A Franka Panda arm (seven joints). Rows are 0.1 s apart.
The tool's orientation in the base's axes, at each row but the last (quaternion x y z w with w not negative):
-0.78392, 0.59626, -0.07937, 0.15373
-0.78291, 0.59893, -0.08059, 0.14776
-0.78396, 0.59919, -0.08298, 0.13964
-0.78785, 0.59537, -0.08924, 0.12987
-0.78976, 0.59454, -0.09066, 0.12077
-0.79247, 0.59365, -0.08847, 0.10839
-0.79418, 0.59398, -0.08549, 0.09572
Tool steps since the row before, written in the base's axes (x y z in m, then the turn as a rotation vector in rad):
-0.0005, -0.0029, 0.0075, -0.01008, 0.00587, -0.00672
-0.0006, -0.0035, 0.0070, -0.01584, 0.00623, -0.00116
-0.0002, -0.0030, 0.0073, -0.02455, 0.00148, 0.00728
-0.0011, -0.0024, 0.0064, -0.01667, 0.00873, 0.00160
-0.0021, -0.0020, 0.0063, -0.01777, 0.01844, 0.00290
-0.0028, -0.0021, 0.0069, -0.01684, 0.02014, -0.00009
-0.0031, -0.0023, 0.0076, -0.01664, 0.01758, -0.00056
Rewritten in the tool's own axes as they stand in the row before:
0.0022, -0.0014, -0.0076, -0.00802, 0.01001, 0.00407
0.0028, -0.0009, -0.0073, -0.01020, 0.01337, -0.00287
0.0026, -0.0014, -0.0073, -0.00828, 0.01982, -0.01402
0.0019, -0.0004, -0.0066, -0.01300, 0.01251, -0.00558
0.0013, 0.0006, -0.0068, -0.02264, 0.01057, -0.00633
0.0013, 0.0012, -0.0075, -0.02404, 0.01008, -0.00310
0.0015, 0.0016, -0.0082, -0.02154, 0.01072, -0.00272

